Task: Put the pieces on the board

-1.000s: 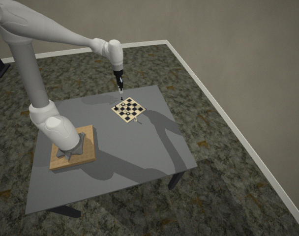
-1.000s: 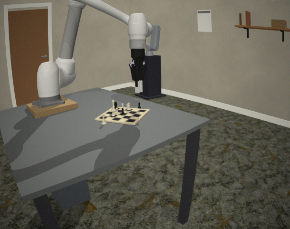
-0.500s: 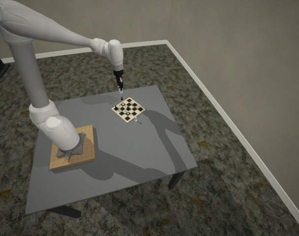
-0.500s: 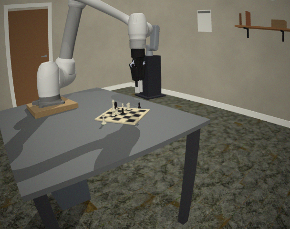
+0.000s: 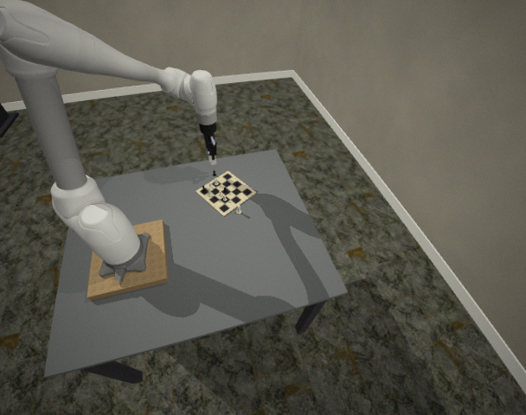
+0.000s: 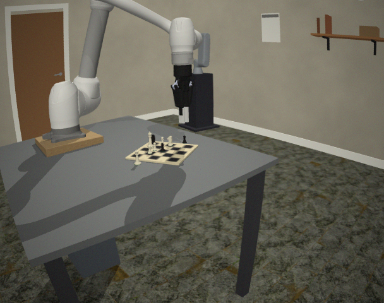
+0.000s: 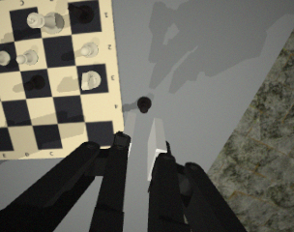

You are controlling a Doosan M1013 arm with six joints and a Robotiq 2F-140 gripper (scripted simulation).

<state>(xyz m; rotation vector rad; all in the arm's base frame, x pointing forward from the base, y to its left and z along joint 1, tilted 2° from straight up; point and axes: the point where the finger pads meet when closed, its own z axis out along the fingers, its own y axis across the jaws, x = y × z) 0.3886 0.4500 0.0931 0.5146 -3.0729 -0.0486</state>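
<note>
Right now the white chess piece is 3 cm behind my hand, 15 cm to the right of it and 9 cm below it. The rest, counted from my hand: chessboard (5 cm ahead, 13 cm to the right, 12 cm below).
</note>
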